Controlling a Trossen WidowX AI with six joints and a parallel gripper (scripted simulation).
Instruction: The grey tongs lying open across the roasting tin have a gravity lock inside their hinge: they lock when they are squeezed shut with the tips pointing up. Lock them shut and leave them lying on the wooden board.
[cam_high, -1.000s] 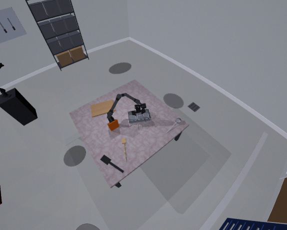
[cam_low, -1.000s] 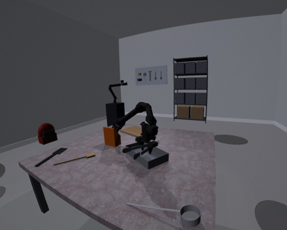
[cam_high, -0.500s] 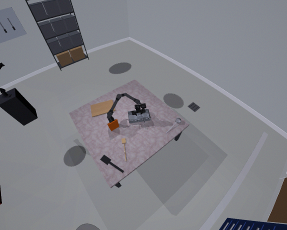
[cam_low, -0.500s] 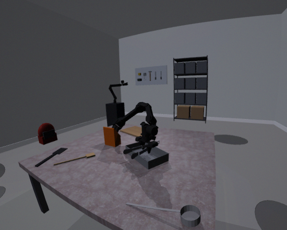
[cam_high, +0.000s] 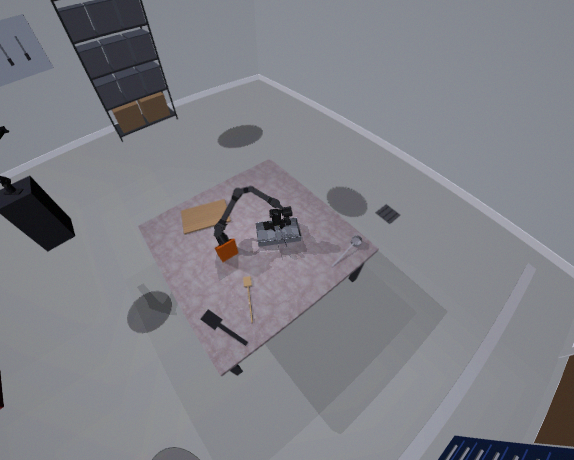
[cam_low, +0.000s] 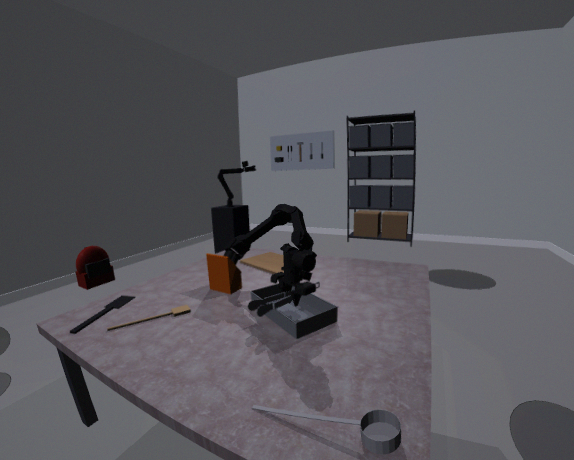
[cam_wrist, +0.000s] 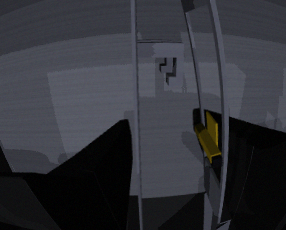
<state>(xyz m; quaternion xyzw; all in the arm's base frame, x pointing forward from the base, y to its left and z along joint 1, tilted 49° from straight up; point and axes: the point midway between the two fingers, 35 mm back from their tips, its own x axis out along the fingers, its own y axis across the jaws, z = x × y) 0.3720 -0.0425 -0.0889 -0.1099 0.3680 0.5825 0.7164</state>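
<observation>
The grey roasting tin lies 10 mm to the right of my gripper tip. The rest, counted from my gripper tip: wooden board 340 mm behind, 480 mm to the left, 20 mm below; black spatula 680 mm behind, 330 mm to the right, 30 mm below.
</observation>
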